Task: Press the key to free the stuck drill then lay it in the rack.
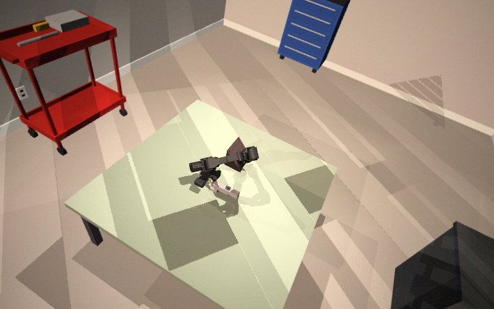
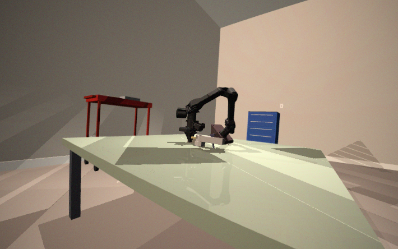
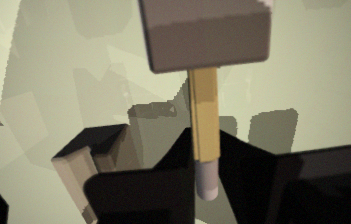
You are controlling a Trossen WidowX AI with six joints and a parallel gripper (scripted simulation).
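The drill lies 4 cm to the left of my gripper tip and 3 cm above it. The rest, counted from my gripper tip: small dark key: 1 cm ahead, 16 cm to the left, 4 cm above; then rack: 8 cm behind, 2 cm to the right, 1 cm above.
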